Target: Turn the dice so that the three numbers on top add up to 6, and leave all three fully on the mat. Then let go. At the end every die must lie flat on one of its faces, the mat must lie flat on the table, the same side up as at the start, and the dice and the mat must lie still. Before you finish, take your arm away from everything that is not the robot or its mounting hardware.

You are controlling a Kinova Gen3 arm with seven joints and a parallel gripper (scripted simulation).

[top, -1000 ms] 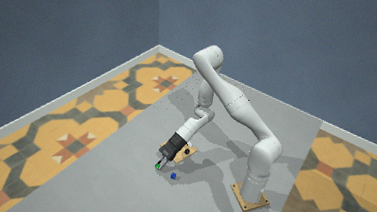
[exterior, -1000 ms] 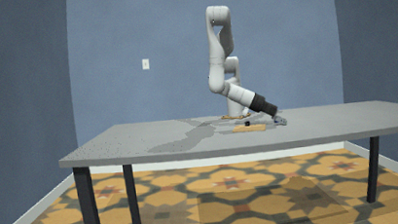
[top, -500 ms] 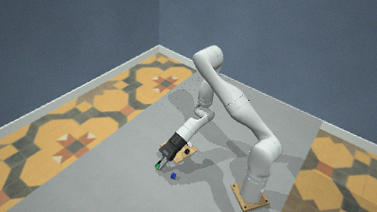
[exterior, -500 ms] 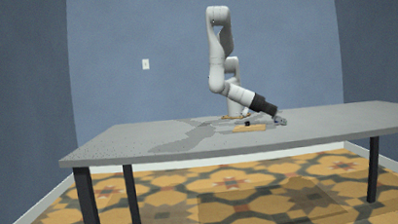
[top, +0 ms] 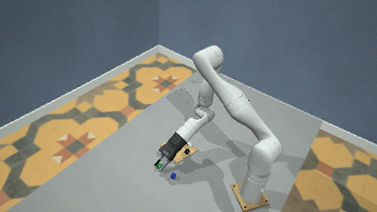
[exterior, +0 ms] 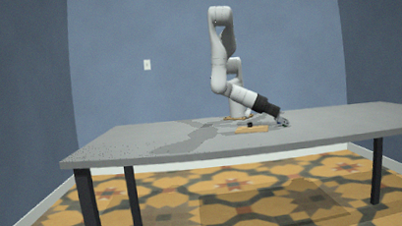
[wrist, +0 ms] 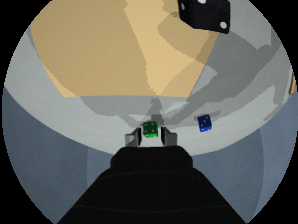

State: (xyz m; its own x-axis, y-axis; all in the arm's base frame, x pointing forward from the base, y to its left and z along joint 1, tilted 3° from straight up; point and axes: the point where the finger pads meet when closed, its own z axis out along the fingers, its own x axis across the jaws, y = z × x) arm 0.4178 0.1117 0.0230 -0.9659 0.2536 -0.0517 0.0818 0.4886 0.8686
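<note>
Now: hand 10 mm above the green die. The rest, counted from my hand: black die 150 mm to the right, 70 mm behind, 10 mm below; blue die 80 mm behind, 10 mm to the left, 10 mm below; tan mat 150 mm to the right, 20 mm below, 10 mm behind.
</note>
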